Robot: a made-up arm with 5 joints. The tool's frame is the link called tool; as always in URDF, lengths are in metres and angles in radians.
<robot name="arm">
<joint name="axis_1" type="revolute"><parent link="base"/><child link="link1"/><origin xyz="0.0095 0.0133 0.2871" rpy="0.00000 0.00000 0.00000"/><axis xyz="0 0 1"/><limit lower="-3.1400" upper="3.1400" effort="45" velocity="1.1"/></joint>
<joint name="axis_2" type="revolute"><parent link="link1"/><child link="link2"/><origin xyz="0.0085 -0.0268 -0.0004" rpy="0.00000 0.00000 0.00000"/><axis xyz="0 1 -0.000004"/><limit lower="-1.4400" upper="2.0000" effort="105" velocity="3"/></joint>
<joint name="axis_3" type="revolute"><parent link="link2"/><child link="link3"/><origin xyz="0.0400 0.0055 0.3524" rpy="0.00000 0.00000 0.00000"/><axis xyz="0 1 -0.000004"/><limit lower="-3.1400" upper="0.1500" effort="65" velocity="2.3"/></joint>
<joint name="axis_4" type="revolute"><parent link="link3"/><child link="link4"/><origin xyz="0.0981 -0.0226 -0.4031" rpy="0.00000 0.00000 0.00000"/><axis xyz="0 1 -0.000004"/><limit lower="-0.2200" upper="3.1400" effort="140" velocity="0.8"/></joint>
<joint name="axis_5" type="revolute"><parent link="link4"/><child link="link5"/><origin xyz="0.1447 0.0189 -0.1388" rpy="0.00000 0.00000 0.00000"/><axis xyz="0 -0.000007 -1"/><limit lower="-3.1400" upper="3.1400" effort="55" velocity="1.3"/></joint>
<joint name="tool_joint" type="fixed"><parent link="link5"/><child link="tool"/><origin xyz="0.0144 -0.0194 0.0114" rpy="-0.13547 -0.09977 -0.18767"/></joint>
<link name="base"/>
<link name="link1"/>
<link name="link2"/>
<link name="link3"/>
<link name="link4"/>
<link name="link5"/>
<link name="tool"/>
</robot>
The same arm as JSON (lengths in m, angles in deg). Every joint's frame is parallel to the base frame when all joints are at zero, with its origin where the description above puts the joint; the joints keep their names.
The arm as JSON. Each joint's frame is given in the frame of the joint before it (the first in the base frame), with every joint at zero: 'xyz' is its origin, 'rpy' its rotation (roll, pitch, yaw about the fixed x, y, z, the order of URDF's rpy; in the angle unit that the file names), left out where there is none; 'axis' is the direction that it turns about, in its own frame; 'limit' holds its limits. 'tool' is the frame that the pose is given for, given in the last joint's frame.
{"units": {"length": "m", "angle": "deg"}, "joints": [
  {"name": "axis_1", "type": "revolute", "origin": {"xyz": [0.0095, 0.0133, 0.2871]}, "axis": [0.0, 0.0, 1.0], "limit": {"lower": -179.91, "upper": 179.91}},
  {"name": "axis_2", "type": "revolute", "origin": {"xyz": [0.0085, -0.0268, -0.0004]}, "axis": [0.0, 1.0, 0.0], "limit": {"lower": -82.51, "upper": 114.59}},
  {"name": "axis_3", "type": "revolute", "origin": {"xyz": [0.04, 0.0055, 0.3524]}, "axis": [0.0, 1.0, 0.0], "limit": {"lower": -179.91, "upper": 8.59}},
  {"name": "axis_4", "type": "revolute", "origin": {"xyz": [0.0981, -0.0226, -0.4031]}, "axis": [0.0, 1.0, 0.0], "limit": {"lower": -12.61, "upper": 179.91}},
  {"name": "axis_5", "type": "revolute", "origin": {"xyz": [0.1447, 0.0189, -0.1388]}, "axis": [0.0, 0.0, -1.0], "limit": {"lower": -179.91, "upper": 179.91}}
], "tool": {"origin": {"xyz": [0.0144, -0.0194, 0.0114], "rpy": [-7.76, -5.72, -10.75]}}}

